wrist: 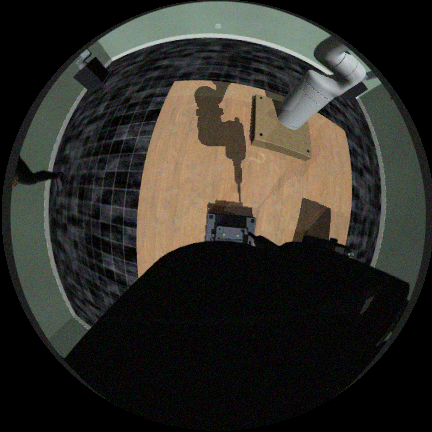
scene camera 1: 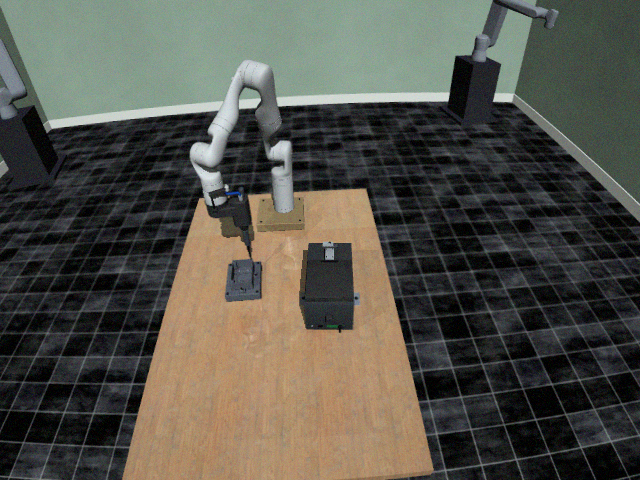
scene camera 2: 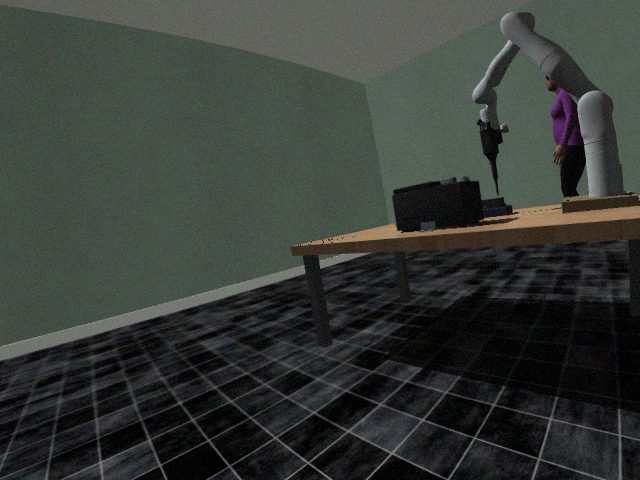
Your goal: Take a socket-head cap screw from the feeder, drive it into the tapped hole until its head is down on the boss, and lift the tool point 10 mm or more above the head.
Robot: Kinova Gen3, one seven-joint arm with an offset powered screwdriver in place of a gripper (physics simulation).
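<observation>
My screwdriver points down, with its tip a small gap above the dark grey fixture block, near its back right in scene camera 1. In the wrist view the thin dark tool point overlaps the block's right edge. Whether a screw sits on the tip is too small to tell. The tapped hole and boss cannot be made out clearly. The black feeder stands on the table, right of the block in scene camera 1, with a small silver outlet at its back end.
The wooden table bears the arm's tan base plate behind the block and feeder. A person in purple stands beyond the table. Other arms on dark pedestals stand farther off.
</observation>
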